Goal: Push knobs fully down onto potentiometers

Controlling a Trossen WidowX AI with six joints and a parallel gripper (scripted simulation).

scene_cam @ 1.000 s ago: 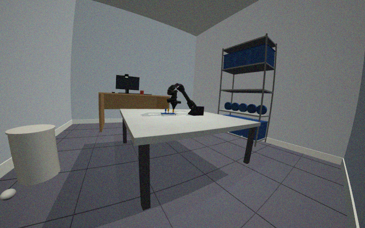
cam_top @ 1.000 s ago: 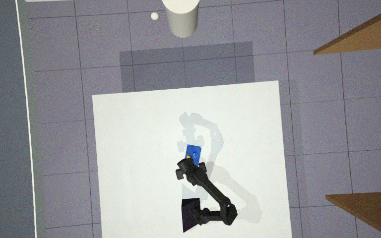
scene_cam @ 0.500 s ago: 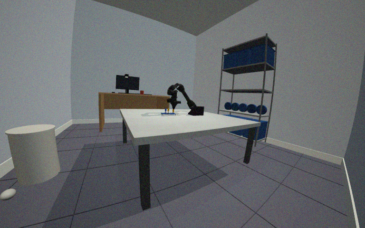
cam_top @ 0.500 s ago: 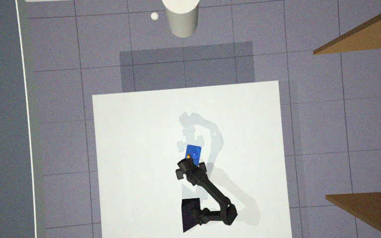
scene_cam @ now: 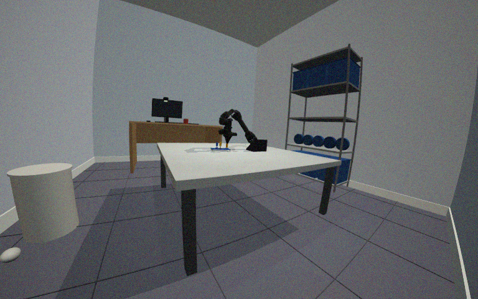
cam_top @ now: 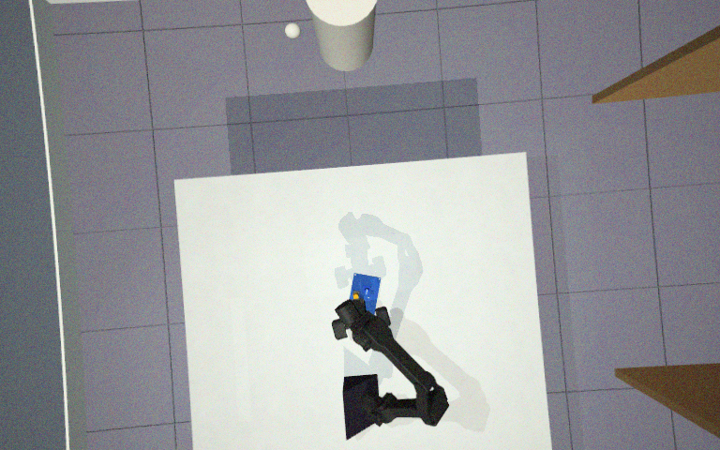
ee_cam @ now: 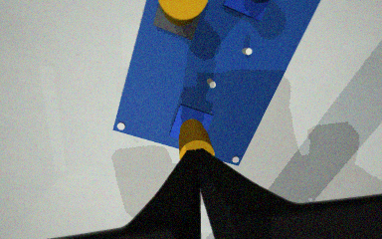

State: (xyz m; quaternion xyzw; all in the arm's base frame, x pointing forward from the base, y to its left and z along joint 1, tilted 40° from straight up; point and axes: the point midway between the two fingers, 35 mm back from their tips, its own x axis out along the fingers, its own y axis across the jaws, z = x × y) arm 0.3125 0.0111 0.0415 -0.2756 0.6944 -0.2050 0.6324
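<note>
My gripper tip is now 20 mm above the orange knob. Round my gripper tip: blue knob: 80 mm ahead, 30 mm to the right, 10 mm below.
</note>
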